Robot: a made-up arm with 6 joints.
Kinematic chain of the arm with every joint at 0, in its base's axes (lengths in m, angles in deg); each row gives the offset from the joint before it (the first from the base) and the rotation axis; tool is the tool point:
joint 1: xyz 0 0 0.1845 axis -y
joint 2: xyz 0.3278 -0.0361 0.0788 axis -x
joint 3: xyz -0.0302 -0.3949 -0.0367 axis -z
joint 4: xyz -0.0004 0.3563 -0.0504 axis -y
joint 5: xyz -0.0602 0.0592 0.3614 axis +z
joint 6: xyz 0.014 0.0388 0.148 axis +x
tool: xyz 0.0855 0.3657 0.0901
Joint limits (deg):
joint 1: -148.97..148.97
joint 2: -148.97..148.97
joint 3: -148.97..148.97
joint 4: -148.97..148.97
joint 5: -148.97..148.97
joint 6: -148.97..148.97
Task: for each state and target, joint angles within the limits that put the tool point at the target. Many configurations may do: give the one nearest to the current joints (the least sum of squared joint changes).
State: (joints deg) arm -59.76 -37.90 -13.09 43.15 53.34 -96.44
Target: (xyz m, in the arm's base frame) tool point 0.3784 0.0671 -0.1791
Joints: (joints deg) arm -61.32 -40.34 33.73 35.45 44.99 -96.16
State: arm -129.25 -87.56 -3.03 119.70 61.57 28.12
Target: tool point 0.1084 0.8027 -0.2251
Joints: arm -137.43 -89.15 13.29 136.12 63.54 19.81
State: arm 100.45 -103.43 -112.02 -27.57 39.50 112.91
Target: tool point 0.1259 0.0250 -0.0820
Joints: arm 123.22 -101.06 -132.06 -68.90 34.23 148.97
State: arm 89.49 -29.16 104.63 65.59 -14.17 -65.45
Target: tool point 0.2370 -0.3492 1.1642
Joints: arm 79.89 -34.49 100.55 70.05 -7.66 -62.76
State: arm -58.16 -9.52 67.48 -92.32 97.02 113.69
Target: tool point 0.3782 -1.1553 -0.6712
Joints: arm -55.83 -3.17 82.66 -87.76 92.57 114.26
